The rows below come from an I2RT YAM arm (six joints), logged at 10 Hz.
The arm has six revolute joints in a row. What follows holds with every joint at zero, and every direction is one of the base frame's.
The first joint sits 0.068 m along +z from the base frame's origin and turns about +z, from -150 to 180 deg.
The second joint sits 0.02 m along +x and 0.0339 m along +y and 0.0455 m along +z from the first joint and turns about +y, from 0 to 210 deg.
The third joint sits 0.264 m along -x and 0.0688 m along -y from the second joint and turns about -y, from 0 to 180 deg.
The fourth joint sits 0.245 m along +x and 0.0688 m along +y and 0.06 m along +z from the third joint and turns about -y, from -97 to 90 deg.
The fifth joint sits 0.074 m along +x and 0.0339 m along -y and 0.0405 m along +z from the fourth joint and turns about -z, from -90 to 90 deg.
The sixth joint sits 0.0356 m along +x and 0.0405 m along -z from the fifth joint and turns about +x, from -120 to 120 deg.
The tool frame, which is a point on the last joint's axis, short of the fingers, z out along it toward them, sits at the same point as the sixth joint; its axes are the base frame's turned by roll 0, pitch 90 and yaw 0 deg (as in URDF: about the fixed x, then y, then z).
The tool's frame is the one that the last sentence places.
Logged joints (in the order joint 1, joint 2, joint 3, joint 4, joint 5, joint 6), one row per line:
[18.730, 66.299, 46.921, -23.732, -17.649, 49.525]
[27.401, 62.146, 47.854, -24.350, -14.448, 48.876]
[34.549, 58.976, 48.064, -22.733, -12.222, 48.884]
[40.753, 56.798, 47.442, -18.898, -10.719, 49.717]
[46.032, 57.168, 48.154, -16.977, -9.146, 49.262]
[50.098, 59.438, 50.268, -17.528, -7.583, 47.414]
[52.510, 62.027, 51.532, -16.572, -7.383, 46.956]
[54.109, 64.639, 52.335, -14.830, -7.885, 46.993]
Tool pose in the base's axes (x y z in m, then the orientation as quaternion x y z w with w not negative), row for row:
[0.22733, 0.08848, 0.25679, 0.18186, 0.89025, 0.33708, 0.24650]
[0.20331, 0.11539, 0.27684, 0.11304, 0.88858, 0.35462, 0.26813]
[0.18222, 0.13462, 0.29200, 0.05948, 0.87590, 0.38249, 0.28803]
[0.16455, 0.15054, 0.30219, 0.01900, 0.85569, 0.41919, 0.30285]
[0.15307, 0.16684, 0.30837, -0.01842, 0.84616, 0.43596, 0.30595]
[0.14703, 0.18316, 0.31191, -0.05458, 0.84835, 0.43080, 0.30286]
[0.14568, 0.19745, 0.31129, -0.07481, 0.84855, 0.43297, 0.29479]
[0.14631, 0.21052, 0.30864, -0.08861, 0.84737, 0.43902, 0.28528]
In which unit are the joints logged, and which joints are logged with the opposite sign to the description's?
The joints are logged in degrees. Opposite sign: none.
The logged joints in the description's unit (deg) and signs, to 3 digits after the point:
[18.730, 66.299, 46.921, -23.732, -17.649, 49.525]
[27.401, 62.146, 47.854, -24.350, -14.448, 48.876]
[34.549, 58.976, 48.064, -22.733, -12.222, 48.884]
[40.753, 56.798, 47.442, -18.898, -10.719, 49.717]
[46.032, 57.168, 48.154, -16.977, -9.146, 49.262]
[50.098, 59.438, 50.268, -17.528, -7.583, 47.414]
[52.510, 62.027, 51.532, -16.572, -7.383, 46.956]
[54.109, 64.639, 52.335, -14.830, -7.885, 46.993]

